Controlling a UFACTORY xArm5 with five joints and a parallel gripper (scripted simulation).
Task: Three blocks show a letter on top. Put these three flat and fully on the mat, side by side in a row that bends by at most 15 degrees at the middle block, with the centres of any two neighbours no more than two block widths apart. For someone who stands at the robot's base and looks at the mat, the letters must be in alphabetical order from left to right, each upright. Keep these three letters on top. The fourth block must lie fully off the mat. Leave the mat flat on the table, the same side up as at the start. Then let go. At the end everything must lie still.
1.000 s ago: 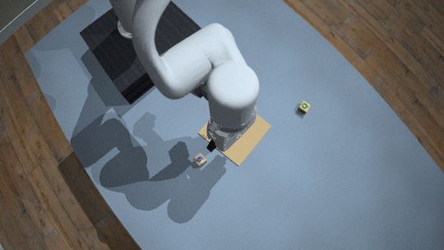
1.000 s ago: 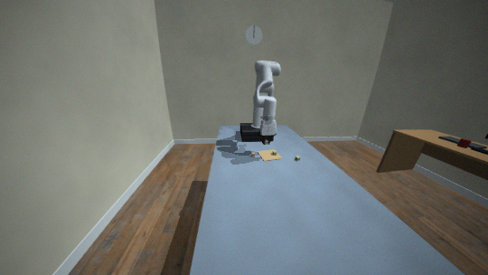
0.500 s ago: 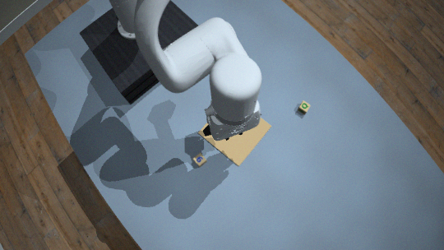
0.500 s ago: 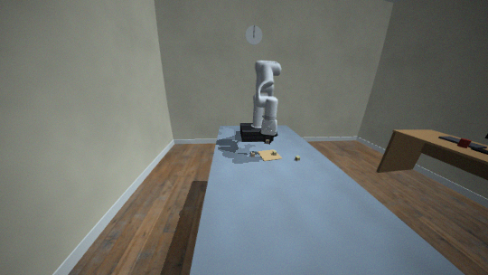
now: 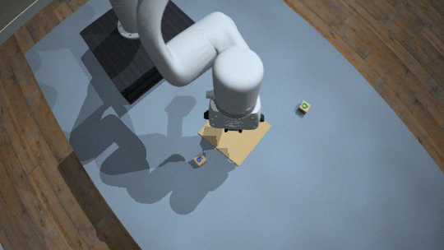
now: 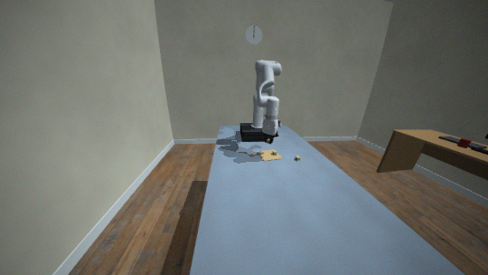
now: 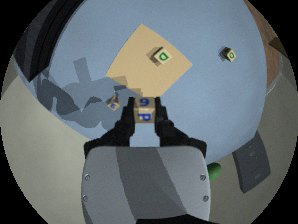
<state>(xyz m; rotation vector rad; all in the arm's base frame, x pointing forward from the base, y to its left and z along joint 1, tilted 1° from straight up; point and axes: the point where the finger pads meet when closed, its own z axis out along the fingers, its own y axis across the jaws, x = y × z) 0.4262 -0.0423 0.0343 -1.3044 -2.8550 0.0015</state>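
Right now my hand is 10 mm past the tan mat, 20 mm to the right of it and 120 mm above it. From my hand the other things lie so: block 10 mm behind, 60 mm to the left, 110 mm below.
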